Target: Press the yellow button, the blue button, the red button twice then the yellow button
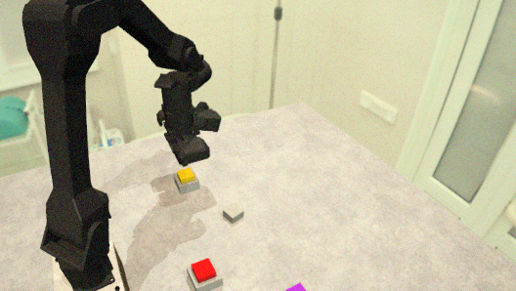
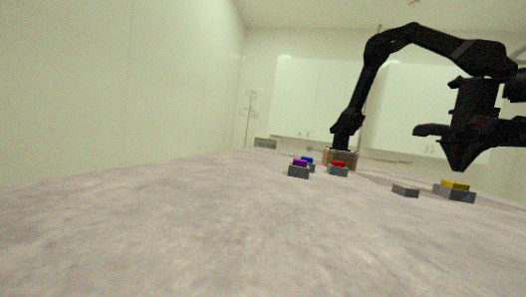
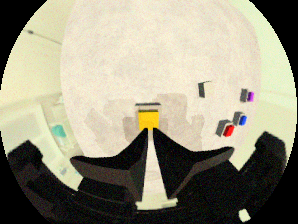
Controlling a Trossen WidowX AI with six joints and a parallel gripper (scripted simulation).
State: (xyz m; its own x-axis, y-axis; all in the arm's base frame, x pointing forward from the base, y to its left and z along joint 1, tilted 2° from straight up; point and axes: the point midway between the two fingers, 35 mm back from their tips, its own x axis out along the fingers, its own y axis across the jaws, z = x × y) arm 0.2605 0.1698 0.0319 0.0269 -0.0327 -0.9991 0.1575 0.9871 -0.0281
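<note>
Right now my gripper tip is 8 cm past the blue button, 33 cm to the left of it and 3 cm above it. The rest, counted from my gripper tip: red button: 9 cm behind, 24 cm to the right, 3 cm below; then grey block: 4 cm ahead, 14 cm to the right, 5 cm below; then purple button: 37 cm to the right, 3 cm below.
</note>
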